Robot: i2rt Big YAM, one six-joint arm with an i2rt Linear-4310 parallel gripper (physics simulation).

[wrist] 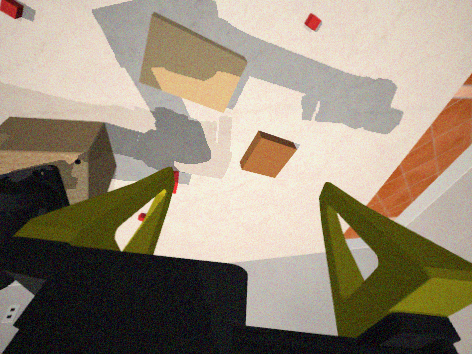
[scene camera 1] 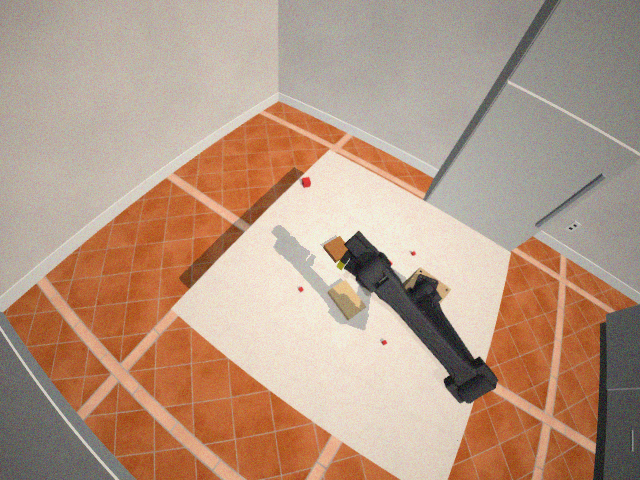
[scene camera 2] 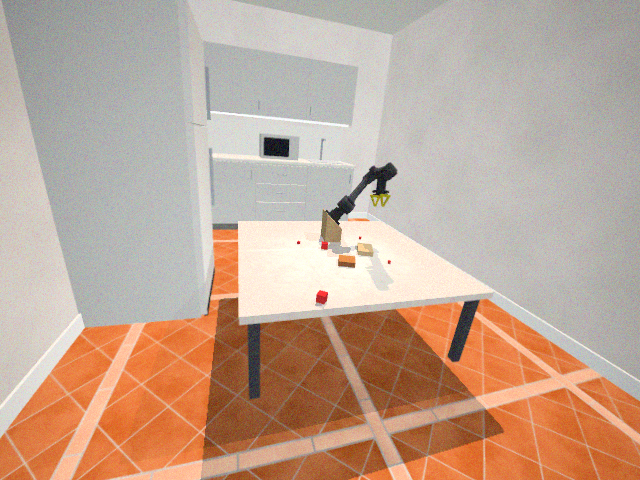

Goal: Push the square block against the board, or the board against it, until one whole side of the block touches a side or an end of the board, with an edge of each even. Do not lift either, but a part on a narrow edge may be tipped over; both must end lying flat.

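Places are measured from the arm's base along level axes (x up, y right, z ahead), in metres.
Pixels of known places: gripper, fingertip midpoint: (wrist: 247, 182) (scene camera 1: 351, 275) (scene camera 2: 378, 206); arm's base, origin of the base link: (wrist: 39, 207) (scene camera 1: 423, 290) (scene camera 2: 331, 218).
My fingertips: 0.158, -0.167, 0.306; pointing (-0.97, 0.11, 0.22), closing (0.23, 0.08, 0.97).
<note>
For each thing: its top centre in the pictures, then the offset to it from my fingertips, as dx, dy, dz.
- square block, middle of its top: (wrist: 268, 159) (scene camera 1: 338, 247) (scene camera 2: 347, 258) -0.287, +0.244, +0.107
- board, middle of its top: (wrist: 193, 72) (scene camera 1: 347, 298) (scene camera 2: 365, 247) -0.287, +0.030, -0.036
- large red cube, middle of its top: (scene camera 2: 322, 293) (scene camera 1: 306, 179) -0.277, +0.547, +0.445
The square block (scene camera 1: 336, 249) (scene camera 2: 346, 261) (wrist: 268, 156) is orange-brown and lies flat on the table. The board (scene camera 1: 347, 300) (scene camera 2: 364, 250) (wrist: 195, 55) is a tan rectangle, also lying flat, partly in the arm's shadow. Bare table shows between block and board, so they are apart, and their sides are turned at different angles. My gripper (scene camera 2: 379, 205) (wrist: 247, 182) has yellow fingers, is wide open and empty, and hangs high above the table, pointing down. In scene camera 1 the arm hides most of it, beside the block.
A large red cube (scene camera 1: 306, 181) (scene camera 2: 321, 297) stands near the table's edge. Another red cube (scene camera 2: 324, 245) (wrist: 175, 182) stands near the arm's wooden base (scene camera 1: 444, 289) (scene camera 2: 330, 229) (wrist: 45, 135). Small red cubes (scene camera 1: 300, 289) (scene camera 1: 383, 342) (scene camera 1: 413, 253) lie around the block and board.
</note>
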